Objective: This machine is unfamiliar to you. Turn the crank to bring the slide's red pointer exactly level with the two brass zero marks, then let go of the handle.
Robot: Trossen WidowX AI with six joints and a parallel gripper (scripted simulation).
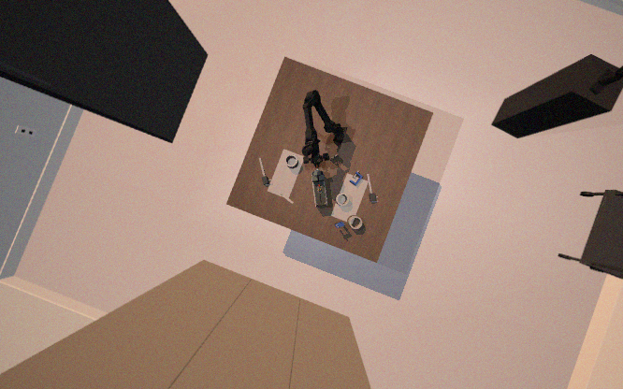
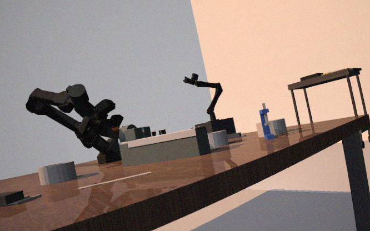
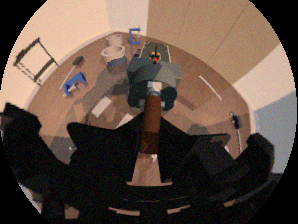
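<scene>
The red pointer is 11 cm ahead of my gripper tip, 8 cm to the left of it and 1 cm below it. The rest, counted from my gripper tip: crank handle: 3 cm above, 1 cm to the right, 1 cm behind; thin white rod: 32 cm ahead, 12 cm to the right, 9 cm below.
</scene>
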